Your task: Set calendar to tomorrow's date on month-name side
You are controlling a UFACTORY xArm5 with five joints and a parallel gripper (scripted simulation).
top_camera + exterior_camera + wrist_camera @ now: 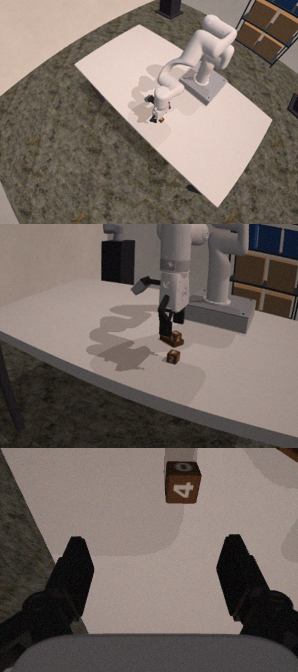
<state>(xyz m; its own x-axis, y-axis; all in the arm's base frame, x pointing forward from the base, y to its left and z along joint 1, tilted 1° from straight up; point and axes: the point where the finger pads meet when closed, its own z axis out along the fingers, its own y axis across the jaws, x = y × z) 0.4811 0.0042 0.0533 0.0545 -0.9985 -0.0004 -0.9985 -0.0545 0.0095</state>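
My gripper is now 11 cm above the brown wooden cube and 3 cm past it. Also, from my hand: tray: 14 cm behind, 11 cm below, 6 cm to the right.
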